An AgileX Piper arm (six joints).
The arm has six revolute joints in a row. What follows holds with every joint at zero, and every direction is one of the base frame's.
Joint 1 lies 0.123 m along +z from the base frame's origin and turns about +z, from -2.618 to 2.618 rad.
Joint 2 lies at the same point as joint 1 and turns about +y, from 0 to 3.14 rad.
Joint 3 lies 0.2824 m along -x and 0.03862 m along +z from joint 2 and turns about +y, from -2.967 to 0 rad.
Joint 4 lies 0.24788 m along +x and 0.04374 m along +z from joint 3 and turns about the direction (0.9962, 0, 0.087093), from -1.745 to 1.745 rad.
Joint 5 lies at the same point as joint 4 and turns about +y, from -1.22 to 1.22 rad.
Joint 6 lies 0.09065 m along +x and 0.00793 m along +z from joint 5 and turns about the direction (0.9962, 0, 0.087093), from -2.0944 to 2.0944 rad.
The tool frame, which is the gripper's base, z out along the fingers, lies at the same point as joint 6; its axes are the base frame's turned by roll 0, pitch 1.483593 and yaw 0 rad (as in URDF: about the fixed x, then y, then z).
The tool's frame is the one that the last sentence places.
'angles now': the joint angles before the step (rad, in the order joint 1, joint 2, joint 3, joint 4, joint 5, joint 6). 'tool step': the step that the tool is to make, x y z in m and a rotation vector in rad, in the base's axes. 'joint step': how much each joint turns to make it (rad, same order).
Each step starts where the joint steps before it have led.
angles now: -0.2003, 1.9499, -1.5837, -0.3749, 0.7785, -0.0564
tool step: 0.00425, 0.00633, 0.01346, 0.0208, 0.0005, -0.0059
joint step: 0.0148, 0.0041, -0.0634, 0.0327, 0.0650, -0.0114
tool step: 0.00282, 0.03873, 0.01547, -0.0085, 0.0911, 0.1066
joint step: 0.0917, 0.0001, -0.0747, 0.0249, 0.1514, -0.0796
